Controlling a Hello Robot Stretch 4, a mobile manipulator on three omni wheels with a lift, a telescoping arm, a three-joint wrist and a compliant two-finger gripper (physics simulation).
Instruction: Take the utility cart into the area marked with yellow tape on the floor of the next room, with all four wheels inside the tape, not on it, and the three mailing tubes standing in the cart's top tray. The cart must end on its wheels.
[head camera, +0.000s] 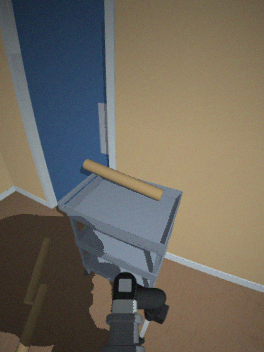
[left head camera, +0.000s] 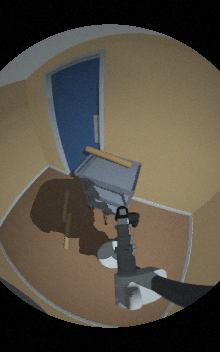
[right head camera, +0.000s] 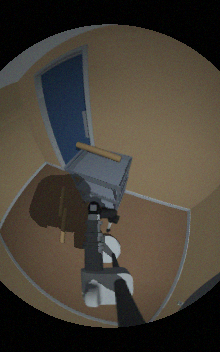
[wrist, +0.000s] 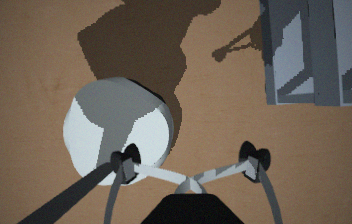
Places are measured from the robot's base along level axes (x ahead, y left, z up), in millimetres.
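Where they show: gripper, fingertip midpoint: (right head camera: 111, 223) (wrist: 189, 155); robot's base, origin of the base link: (left head camera: 112, 253) (right head camera: 105, 248) (wrist: 127, 127).
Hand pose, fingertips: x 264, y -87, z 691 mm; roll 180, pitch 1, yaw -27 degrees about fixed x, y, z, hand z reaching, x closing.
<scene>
Things, the pixels of their top centre, and the offset from my fingertips. "pt": a spot on its surface instead.
- mailing tube, surface spot: (head camera: 122, 180) (left head camera: 108, 156) (right head camera: 97, 151) pt dy +127, dx +771, dz +174 mm
- second tube, surface spot: (head camera: 37, 270) (left head camera: 65, 206) pt dy +882, dx +492, dz -639 mm
- third tube, surface spot: (head camera: 32, 320) pt dy +768, dx +110, dz -640 mm
The grey utility cart (head camera: 115, 207) (left head camera: 110, 172) (right head camera: 102, 167) (wrist: 325, 55) stands upright near the wall beside the door. One mailing tube (head camera: 122, 180) (left head camera: 108, 157) (right head camera: 98, 151) lies on its side across the top tray, one end jutting past the rim towards the door. A second tube (head camera: 37, 270) (left head camera: 65, 205) (right head camera: 62, 200) and a third tube (head camera: 32, 320) (left head camera: 68, 232) (right head camera: 63, 227) lie on the floor in shadow, left of the cart. My gripper (wrist: 189, 155) is open with nothing between its fingertips, low over the floor and apart from the cart. The yellow tape does not show.
A blue door (head camera: 65, 75) (left head camera: 75, 110) (right head camera: 65, 105) in a white frame is shut behind the cart's left side. The tan wall (head camera: 200, 125) runs behind and right of the cart. My round white base (left head camera: 106, 252) (wrist: 145, 132) is on the floor near the gripper.
</scene>
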